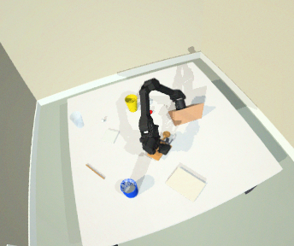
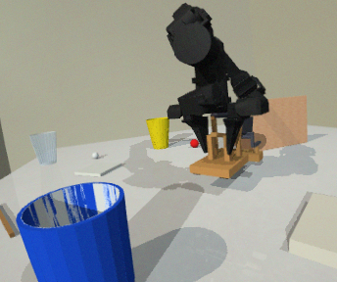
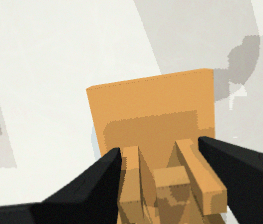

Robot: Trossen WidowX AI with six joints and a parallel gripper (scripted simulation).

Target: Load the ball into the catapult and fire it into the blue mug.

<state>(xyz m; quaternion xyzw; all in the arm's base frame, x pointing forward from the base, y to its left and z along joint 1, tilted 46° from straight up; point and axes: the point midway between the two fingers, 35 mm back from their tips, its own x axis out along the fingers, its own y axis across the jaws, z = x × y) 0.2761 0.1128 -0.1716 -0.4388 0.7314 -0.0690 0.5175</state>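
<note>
My gripper tip is now 370 mm to the left of the red ball, 100 mm past it and 50 mm above it. Also, from my gripper tip: cream pad 250 mm to the left, 80 mm behind, 60 mm below; blue mug 230 mm ahead, 170 mm to the left, 40 mm below; wooden catapult 60 mm behind, 30 mm to the right, 20 mm above.
</note>
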